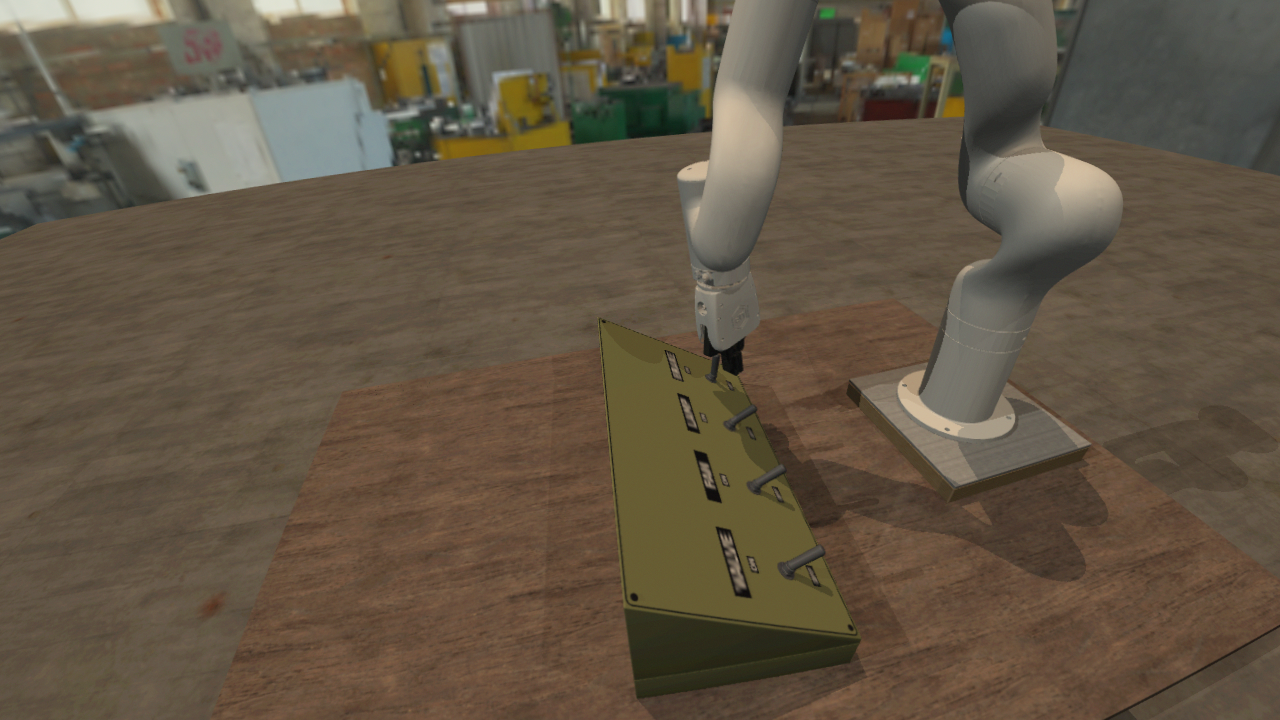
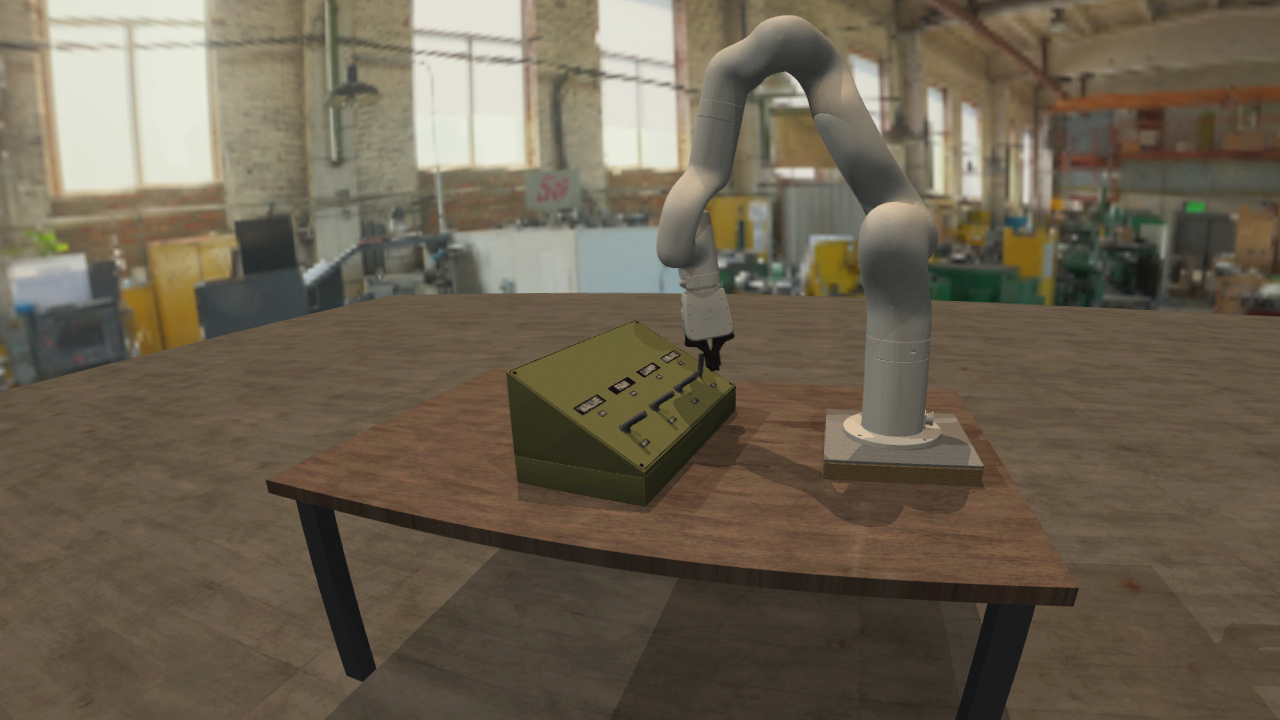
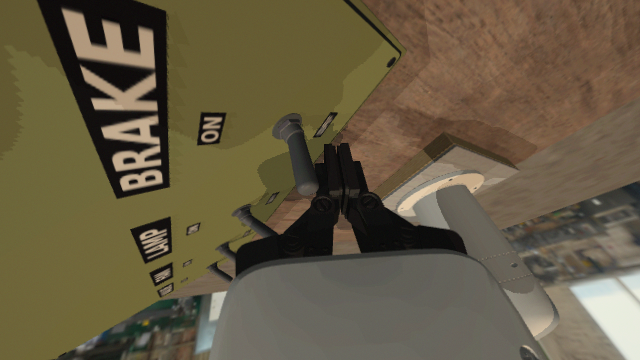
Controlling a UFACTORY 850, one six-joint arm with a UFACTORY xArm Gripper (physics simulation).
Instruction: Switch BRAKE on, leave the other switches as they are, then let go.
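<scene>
The olive switch panel (image 1: 657,501) (image 2: 572,438) (image 3: 240,50) has four levers. The BRAKE lever (image 1: 713,368) (image 2: 700,363) (image 3: 301,160), at the far end, stands nearly upright, tipped toward its ON side compared with the others. The LAMP lever (image 1: 741,417) (image 2: 689,384) (image 3: 255,221), FAN lever (image 1: 767,479) (image 2: 663,400) and VALVE lever (image 1: 802,561) (image 2: 632,421) lean to the OFF side. My gripper (image 1: 734,368) (image 2: 714,367) (image 3: 334,158) is shut and empty, close beside the BRAKE lever on its OFF side; whether they touch is unclear.
The panel stands on the brown table (image 1: 429,537) (image 2: 402,465). The arm's base plate (image 1: 966,465) (image 2: 904,456) (image 3: 410,175) is on the panel's OFF side. The LAMP lever is the nearest neighbour to the BRAKE lever.
</scene>
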